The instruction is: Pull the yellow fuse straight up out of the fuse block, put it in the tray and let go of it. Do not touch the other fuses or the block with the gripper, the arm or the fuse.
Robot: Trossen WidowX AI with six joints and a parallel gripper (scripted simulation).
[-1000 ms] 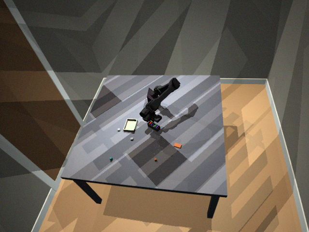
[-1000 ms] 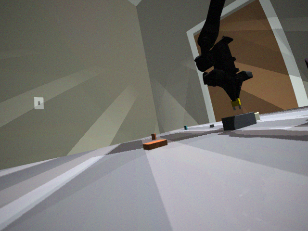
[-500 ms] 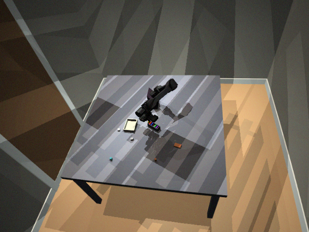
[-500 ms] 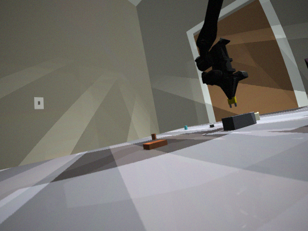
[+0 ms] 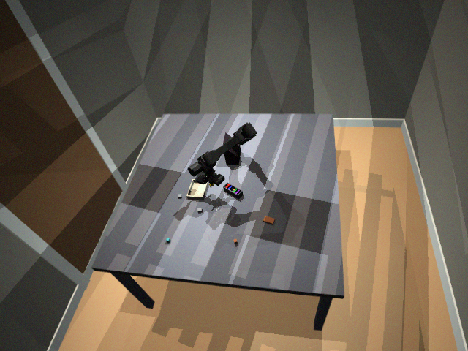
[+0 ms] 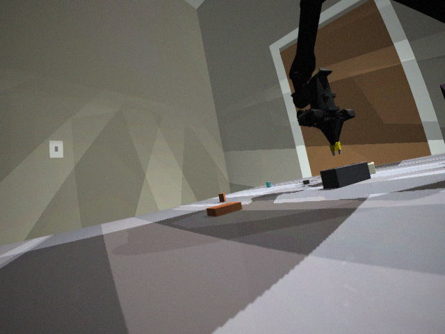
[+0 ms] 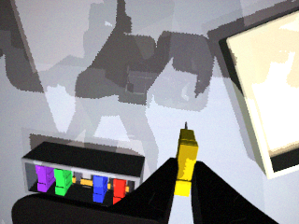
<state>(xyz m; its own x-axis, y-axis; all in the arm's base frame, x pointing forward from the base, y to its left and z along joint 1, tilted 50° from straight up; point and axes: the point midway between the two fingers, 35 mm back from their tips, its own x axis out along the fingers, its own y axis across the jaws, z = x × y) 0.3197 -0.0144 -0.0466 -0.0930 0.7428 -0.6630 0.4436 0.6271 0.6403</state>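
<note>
Right now the cream tray is 11 cm to the right of my gripper tip, 10 cm below it and 1 cm behind it. Round my gripper tip: orange cube: 30 cm ahead, 20 cm to the left, 9 cm below; then yellow fuse: 1 cm below; then orange bar: 35 cm to the left, 14 cm ahead, 10 cm below.
</note>
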